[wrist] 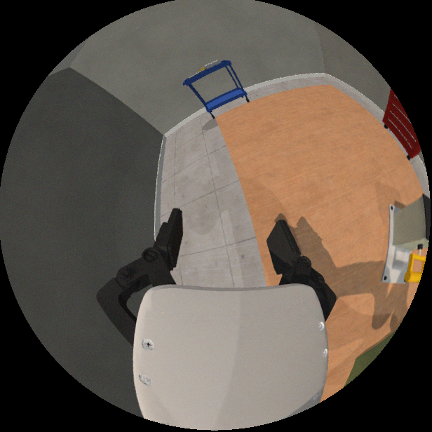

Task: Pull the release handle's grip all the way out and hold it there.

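The release handle's yellow grip (414, 268) shows at the right edge of the wrist view, cut off by the edge of the round picture. It sits by a pale metal base plate (395, 266) with a grey-green housing (411, 225) above it in the view. My gripper (229, 226) is open and empty, its two black fingers wide apart. It is well to the left of the yellow grip in the view and does not touch it. How far out the grip stands cannot be told.
A wooden table top (300, 150) reaches under the right finger, with grey floor tiles (200, 175) to its left. A blue cart (226, 100) stands at the far wall. A red slatted object (401, 125) is at the upper right. A green surface (367, 365) shows at the lower right.
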